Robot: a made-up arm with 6 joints.
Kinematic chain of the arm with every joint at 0, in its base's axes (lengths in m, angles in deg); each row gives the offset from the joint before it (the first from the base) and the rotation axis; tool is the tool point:
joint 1: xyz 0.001 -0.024 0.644 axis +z
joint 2: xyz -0.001 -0.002 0 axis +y
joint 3: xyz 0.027 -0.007 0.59 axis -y
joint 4: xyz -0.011 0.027 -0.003 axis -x
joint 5: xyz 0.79 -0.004 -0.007 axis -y
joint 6: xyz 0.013 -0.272 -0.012 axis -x
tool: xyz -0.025 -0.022 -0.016
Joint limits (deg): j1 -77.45..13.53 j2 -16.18..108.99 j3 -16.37..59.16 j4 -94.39..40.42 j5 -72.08..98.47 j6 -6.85..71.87
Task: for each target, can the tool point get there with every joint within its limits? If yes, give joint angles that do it. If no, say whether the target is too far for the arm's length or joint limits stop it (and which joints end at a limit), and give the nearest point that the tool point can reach.
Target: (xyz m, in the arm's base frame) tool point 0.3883 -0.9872 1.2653
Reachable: yes | joints -52.73 19.92 30.91 -9.97 70.29 59.89
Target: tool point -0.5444 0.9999 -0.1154
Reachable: no: joint limits stop it (at a limit: joint 2, joint 3, joint 4) | nearest point -0.0804 0.1288 -0.0594 | short by 0.989 m
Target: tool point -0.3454 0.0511 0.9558
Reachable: no: joint limits stop it (at a limit: joint 1, joint 2, joint 3, joint 6) | nearest point -0.0794 -0.6629 1.0331 | short by 0.766 m
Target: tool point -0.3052 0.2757 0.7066
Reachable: no: joint limits stop it (at a limit: joint 2, joint 3, joint 4) | nearest point -0.0997 0.0746 -0.0116 | short by 0.774 m
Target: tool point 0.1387 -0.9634 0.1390
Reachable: yes | joints -66.37 68.73 -3.63 26.29 -31.58 65.67
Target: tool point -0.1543 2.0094 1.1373
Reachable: no: too far | nearest point 0.6396 0.2118 1.0761 | short by 1.966 m
